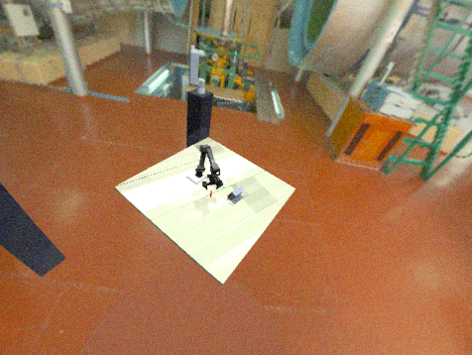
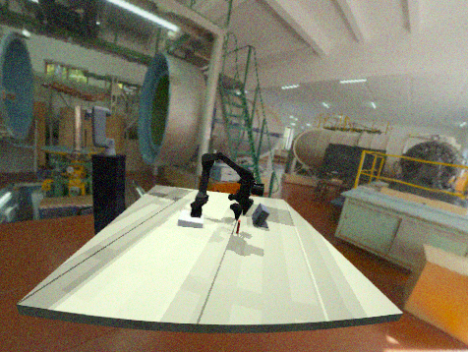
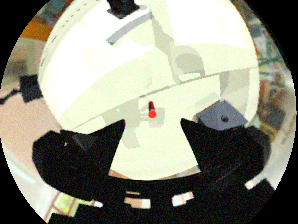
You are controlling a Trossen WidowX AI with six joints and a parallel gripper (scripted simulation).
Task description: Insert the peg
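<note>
Right now the red peg is 4 cm below my gripper tip. Round my gripper tip: sloped panel (18 cm ahead, 15 cm to the left, 4 cm below).
</note>
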